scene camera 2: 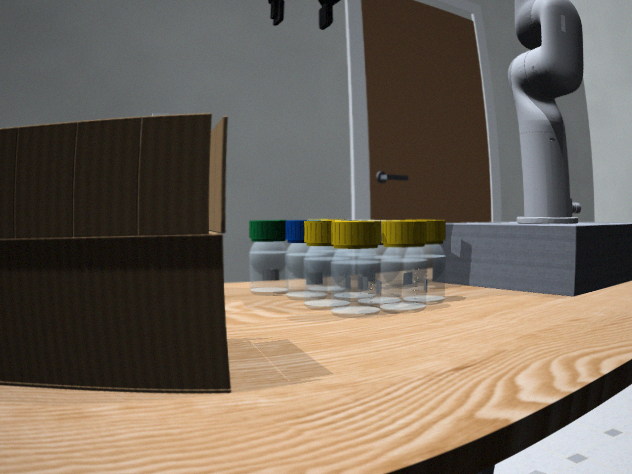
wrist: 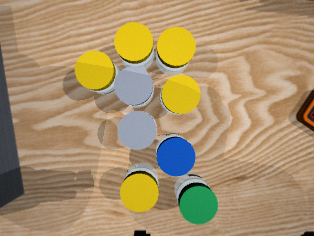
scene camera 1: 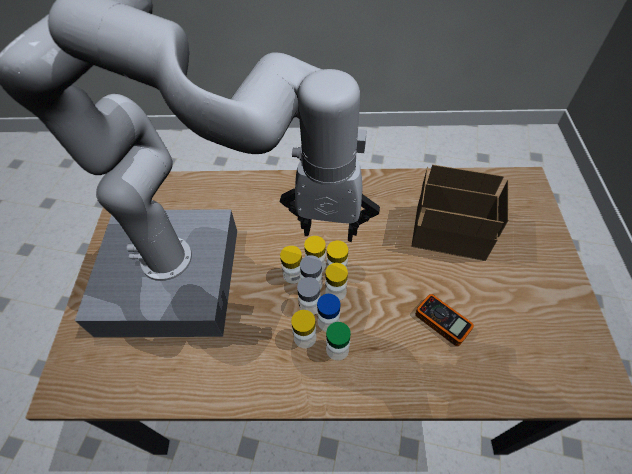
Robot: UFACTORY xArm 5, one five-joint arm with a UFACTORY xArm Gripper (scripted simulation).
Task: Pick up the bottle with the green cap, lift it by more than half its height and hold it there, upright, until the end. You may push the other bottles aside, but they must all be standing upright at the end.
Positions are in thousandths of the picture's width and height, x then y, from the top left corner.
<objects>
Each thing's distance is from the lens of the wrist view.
green-capped bottle (wrist: 629, 858): 46 cm
yellow-capped bottle (wrist: 444, 816): 46 cm
blue-capped bottle (wrist: 559, 659): 45 cm
yellow-capped bottle (wrist: 575, 400): 44 cm
yellow-capped bottle (wrist: 425, 176): 46 cm
</objects>
